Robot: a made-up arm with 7 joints.
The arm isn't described. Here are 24 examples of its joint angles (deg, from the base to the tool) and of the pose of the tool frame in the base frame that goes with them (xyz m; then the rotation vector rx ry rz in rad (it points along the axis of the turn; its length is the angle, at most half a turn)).
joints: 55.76 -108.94 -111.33 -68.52 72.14 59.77 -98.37
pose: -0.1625 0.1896 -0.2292 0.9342 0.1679 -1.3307
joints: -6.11 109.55 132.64 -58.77 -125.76 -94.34 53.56
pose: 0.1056 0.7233 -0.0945 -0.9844 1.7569 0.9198
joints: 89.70 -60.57 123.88 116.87 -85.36 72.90 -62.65
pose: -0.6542 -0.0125 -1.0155 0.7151 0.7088 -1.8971
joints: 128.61 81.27 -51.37 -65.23 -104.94 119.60 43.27
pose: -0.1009 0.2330 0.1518 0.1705 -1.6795 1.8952
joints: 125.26 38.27 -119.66 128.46 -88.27 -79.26 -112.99
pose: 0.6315 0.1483 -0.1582 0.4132 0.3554 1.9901
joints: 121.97 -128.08 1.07 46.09 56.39 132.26 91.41
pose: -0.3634 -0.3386 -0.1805 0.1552 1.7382 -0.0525
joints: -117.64 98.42 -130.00 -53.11 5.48 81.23 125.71
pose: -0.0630 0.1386 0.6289 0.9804 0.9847 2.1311
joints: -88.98 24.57 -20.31 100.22 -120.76 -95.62 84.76
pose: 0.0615 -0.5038 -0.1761 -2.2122 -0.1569 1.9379
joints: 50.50 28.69 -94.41 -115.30 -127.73 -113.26 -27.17
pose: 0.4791 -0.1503 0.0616 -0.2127 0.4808 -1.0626
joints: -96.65 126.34 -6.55 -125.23 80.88 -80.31 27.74
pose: 0.2689 -0.0484 0.5569 -0.6744 -1.1609 -0.2757
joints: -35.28 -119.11 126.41 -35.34 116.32 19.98 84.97
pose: -0.1866 0.6172 0.7771 0.1655 -1.4108 0.3067
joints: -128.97 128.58 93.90 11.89 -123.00 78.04 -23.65
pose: 0.3921 -0.3620 1.0943 -1.4422 -1.4575 -1.0120
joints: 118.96 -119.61 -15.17 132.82 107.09 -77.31 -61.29
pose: -0.2709 -0.2716 -0.0349 -1.7916 1.8251 0.8838
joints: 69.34 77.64 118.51 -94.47 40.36 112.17 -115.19
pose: 0.1063 0.2164 -0.4473 -1.5154 1.6066 -0.2974
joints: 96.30 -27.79 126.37 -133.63 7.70 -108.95 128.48
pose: 0.0106 -0.1841 -0.7469 1.9299 -0.2681 -0.5357
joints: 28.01 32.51 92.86 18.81 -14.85 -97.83 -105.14
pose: 0.0994 0.7034 0.0548 -0.2390 1.9919 -0.1382
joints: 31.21 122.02 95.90 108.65 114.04 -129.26 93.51
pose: 0.5305 0.6220 0.3872 0.9056 -1.3768 0.8742
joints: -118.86 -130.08 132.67 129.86 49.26 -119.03 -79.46
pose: -0.3412 -0.1328 0.8572 -1.0040 1.8068 1.9519
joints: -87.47 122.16 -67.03 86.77 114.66 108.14 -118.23
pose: 0.2030 0.6246 0.1734 1.5827 1.6567 0.2619
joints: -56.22 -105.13 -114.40 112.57 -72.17 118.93 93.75
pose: -0.6893 -0.2073 0.4329 -0.8246 1.5005 1.2065
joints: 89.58 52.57 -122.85 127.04 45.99 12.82 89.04
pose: 0.5213 -0.0507 -0.1497 0.9817 -1.7534 1.2193
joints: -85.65 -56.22 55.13 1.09 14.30 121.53 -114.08
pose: -0.6881 -0.1618 0.7528 -0.2817 -2.4878 -1.6978
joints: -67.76 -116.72 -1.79 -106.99 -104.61 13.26 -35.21
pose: 0.3718 0.3390 0.1419 -0.0121 0.2241 0.3197
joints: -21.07 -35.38 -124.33 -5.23 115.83 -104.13 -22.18
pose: 0.3055 0.2050 0.9767 -1.4342 -0.2229 -0.2779
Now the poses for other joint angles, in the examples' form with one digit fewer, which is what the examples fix.
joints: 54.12 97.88 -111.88 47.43 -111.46 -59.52 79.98
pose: 0.667 -0.112 -0.374 1.580 0.535 -0.506
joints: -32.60 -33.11 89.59 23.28 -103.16 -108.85 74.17
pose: -0.587 0.431 1.148 -0.839 -1.488 -1.936
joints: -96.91 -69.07 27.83 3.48 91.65 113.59 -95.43
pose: -0.730 -0.110 0.532 -0.268 -1.358 -2.654
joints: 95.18 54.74 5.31 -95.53 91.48 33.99 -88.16
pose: 0.258 0.072 -0.194 -2.665 1.368 0.683
